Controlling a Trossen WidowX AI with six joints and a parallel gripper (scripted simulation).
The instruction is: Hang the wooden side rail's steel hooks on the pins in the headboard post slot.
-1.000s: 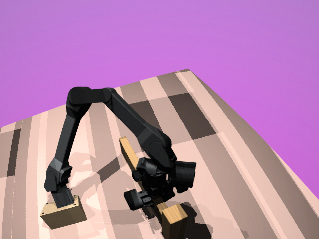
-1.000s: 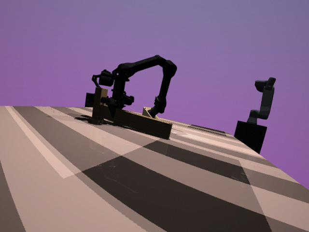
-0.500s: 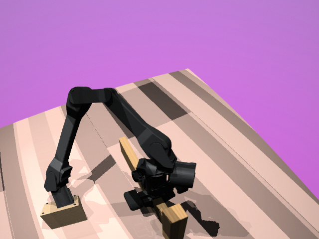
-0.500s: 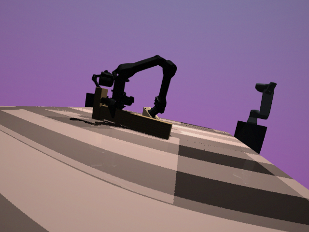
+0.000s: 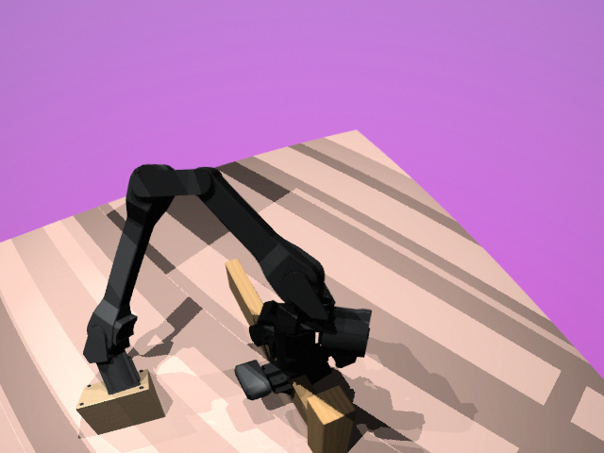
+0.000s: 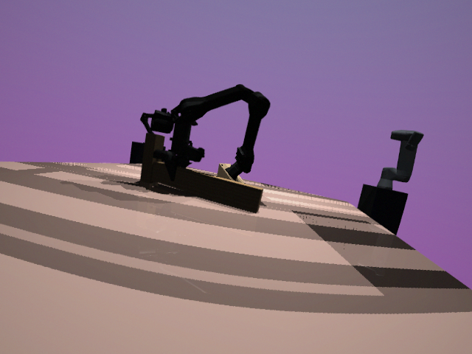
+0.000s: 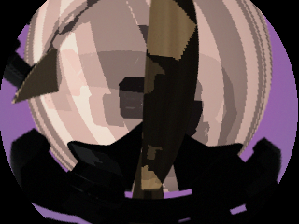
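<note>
The wooden headboard post is 20 mm behind my gripper tip, 120 mm to the right of it and 50 mm above it.
</note>
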